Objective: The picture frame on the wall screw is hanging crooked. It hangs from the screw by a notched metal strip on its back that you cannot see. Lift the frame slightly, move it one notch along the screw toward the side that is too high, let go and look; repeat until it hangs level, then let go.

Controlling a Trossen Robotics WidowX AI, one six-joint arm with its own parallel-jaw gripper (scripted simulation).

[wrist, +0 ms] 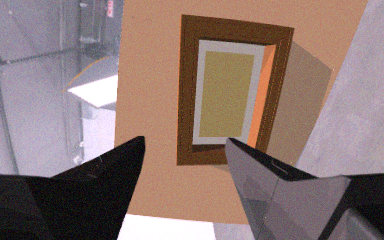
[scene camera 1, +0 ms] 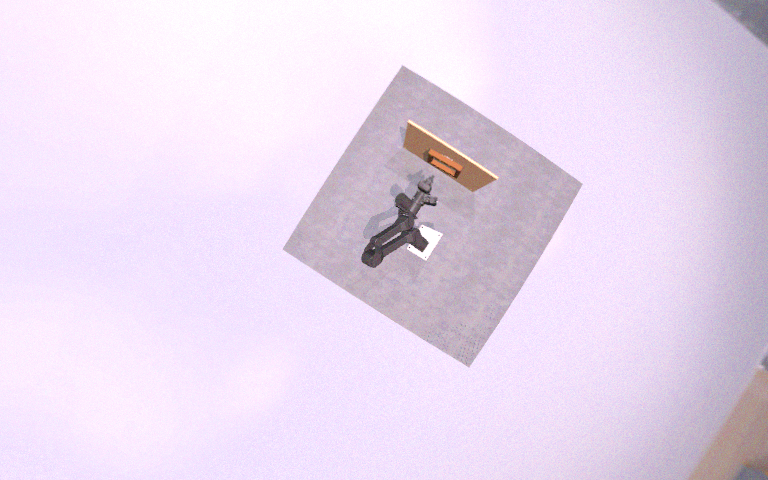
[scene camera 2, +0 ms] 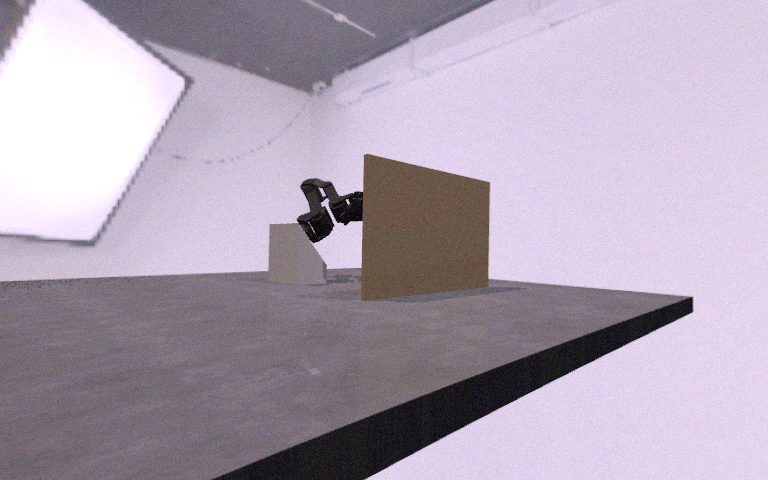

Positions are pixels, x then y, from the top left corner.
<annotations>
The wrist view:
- my gripper: 186,143
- picture frame: 230,72
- tan wall panel: 146,105
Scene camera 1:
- tan wall panel: 473,176
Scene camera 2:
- tan wall panel: 424,231
</annotations>
